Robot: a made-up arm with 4 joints.
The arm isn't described. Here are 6 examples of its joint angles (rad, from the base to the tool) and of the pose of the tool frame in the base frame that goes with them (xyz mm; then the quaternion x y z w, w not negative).
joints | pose
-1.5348 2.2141 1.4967 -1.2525 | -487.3 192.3 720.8 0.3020 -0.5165 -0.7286 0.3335
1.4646 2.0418 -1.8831 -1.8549 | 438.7 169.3 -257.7 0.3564 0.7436 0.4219 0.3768
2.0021 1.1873 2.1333 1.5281 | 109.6 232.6 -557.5 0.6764 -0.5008 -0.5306 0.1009
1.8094 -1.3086 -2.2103 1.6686 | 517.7 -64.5 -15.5 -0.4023 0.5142 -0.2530 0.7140
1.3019 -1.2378 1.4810 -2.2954 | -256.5 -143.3 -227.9 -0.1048 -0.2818 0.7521 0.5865
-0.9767 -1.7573 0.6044 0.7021 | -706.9 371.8 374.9 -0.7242 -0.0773 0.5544 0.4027
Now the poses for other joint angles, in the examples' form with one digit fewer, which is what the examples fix.
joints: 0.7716 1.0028 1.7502 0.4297
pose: -618 113 -685 0.357 -0.768 -0.399 0.352
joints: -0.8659 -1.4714 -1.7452 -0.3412
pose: 195 -148 -103 -0.565 0.657 -0.403 0.295
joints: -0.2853 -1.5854 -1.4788 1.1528
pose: -67 8 -389 -0.737 0.673 -0.040 0.053
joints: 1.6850 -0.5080 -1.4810 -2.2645
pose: -1 -314 -345 0.873 -0.269 -0.017 0.406
